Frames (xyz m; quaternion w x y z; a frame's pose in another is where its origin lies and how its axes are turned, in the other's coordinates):
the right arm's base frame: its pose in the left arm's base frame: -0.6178 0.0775 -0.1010 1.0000 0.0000 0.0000 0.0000
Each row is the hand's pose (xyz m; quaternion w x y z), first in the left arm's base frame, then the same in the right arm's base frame.
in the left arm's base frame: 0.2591 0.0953 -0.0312 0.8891 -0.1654 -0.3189 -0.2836
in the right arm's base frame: 0.8769 0.0178 0.0698 0.8891 -0.1654 -0.3189 -0.2836
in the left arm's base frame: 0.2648 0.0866 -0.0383 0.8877 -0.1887 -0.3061 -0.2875
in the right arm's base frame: 0.8826 0.0091 0.0627 0.8877 -0.1887 -0.3061 -0.2875
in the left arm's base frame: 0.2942 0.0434 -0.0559 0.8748 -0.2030 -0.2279 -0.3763
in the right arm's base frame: 0.9120 -0.0341 0.0451 0.8748 -0.2030 -0.2279 -0.3763
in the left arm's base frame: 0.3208 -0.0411 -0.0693 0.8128 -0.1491 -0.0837 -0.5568
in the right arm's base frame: 0.9386 -0.1186 0.0317 0.8128 -0.1491 -0.0837 -0.5568
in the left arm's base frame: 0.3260 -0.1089 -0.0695 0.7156 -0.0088 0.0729 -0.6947
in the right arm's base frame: 0.9438 -0.1864 0.0315 0.7156 -0.0088 0.0729 -0.6947
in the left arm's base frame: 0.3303 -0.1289 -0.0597 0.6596 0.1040 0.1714 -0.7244
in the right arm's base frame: 0.9481 -0.2064 0.0413 0.6596 0.1040 0.1714 -0.7244
